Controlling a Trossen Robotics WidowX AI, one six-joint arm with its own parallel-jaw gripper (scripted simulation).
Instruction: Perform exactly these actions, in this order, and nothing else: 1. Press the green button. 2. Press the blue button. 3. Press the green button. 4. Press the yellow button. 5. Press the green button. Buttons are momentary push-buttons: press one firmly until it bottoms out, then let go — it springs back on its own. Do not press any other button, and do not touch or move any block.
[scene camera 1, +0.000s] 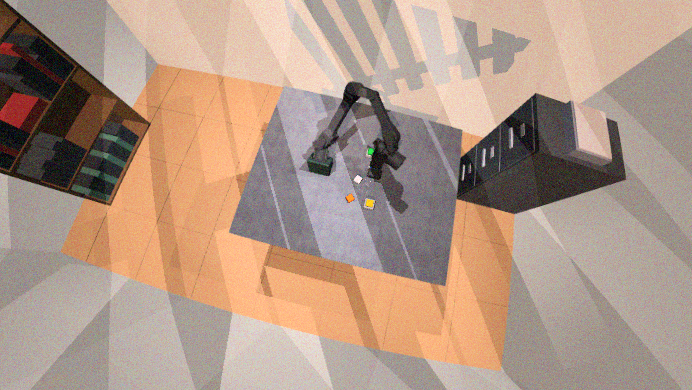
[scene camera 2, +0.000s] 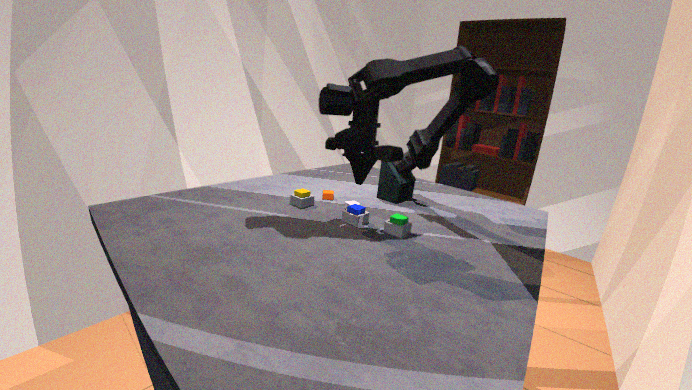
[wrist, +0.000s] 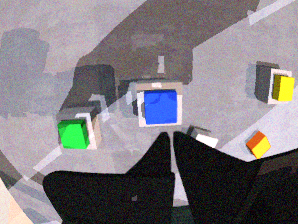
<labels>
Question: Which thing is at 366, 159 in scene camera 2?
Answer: My gripper.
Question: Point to my gripper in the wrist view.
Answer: At 169, 138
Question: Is my gripper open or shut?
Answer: Shut.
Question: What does my gripper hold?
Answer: Nothing.
</labels>
